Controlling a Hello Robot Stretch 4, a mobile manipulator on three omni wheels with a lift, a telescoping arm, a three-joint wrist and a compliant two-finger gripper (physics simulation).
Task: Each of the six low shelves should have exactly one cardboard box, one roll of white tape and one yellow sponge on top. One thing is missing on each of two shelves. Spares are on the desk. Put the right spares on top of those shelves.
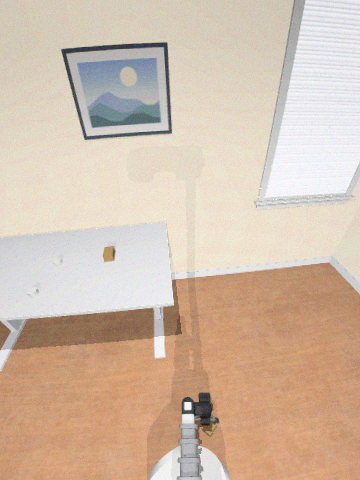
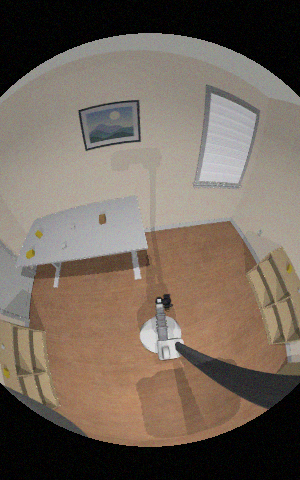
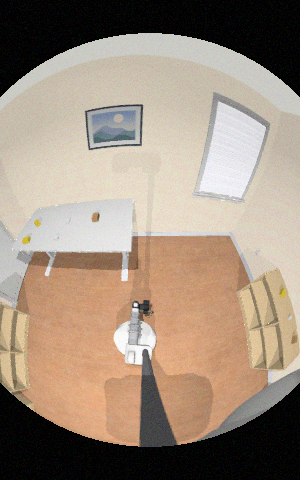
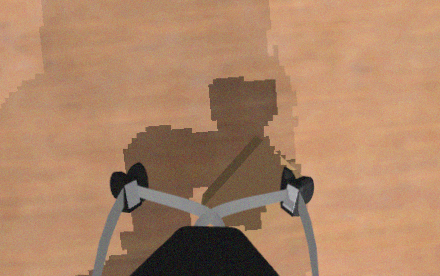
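Observation:
My gripper point(image 1: 208, 420) point(image 4: 209, 180) is open and empty, low over the floor. Below it a cardboard box point(image 4: 245, 185) lies on the floor, mostly in shadow, turned at an angle, nearer the right finger. The desk point(image 1: 125, 287) point(image 2: 120, 242) holds a cardboard box point(image 1: 109, 254) point(image 2: 102, 219), two white tape rolls point(image 1: 57, 260) point(image 1: 33, 291) and two yellow sponges point(image 2: 39, 234) point(image 2: 30, 254). The right shelf point(image 3: 281, 322) carries a sponge point(image 3: 282, 293), a tape roll point(image 3: 290, 317) and a box point(image 3: 294, 339). The left shelf point(image 2: 9, 357) shows a sponge point(image 2: 6, 371) and a tape roll point(image 2: 3, 346); its top is partly cut off.
The robot's round white base point(image 2: 147, 336) stands on the wood floor between the shelves. The desk is ahead on the left, against the wall, with a white leg point(image 1: 159, 332) at its near right corner. A window point(image 1: 320, 110) is on the right of that wall.

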